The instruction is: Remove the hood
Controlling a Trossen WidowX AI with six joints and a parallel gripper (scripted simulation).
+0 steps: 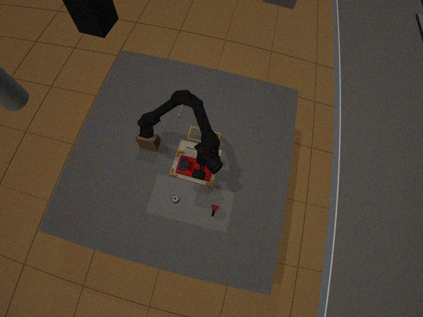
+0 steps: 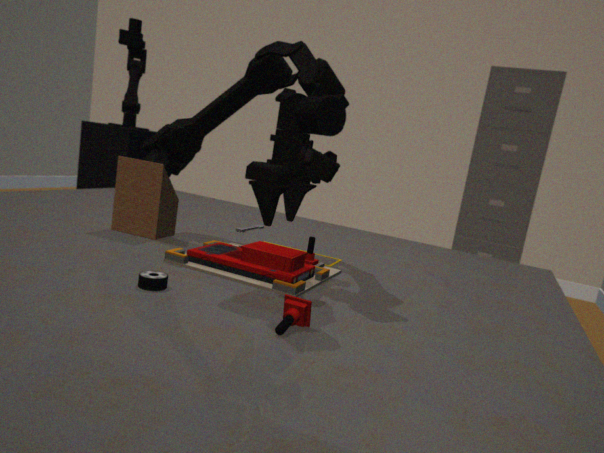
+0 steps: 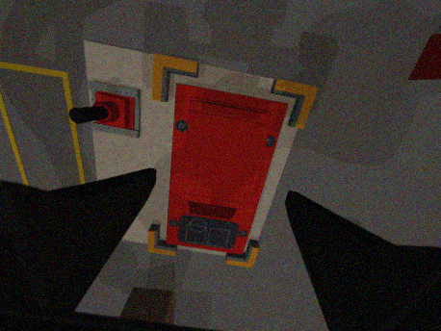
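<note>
Now: the red hood 6 cm below my gripper tip. From my gripper tip the other things lie so: black wheel (20 cm to the right, 9 cm below, 9 cm behind).
</note>
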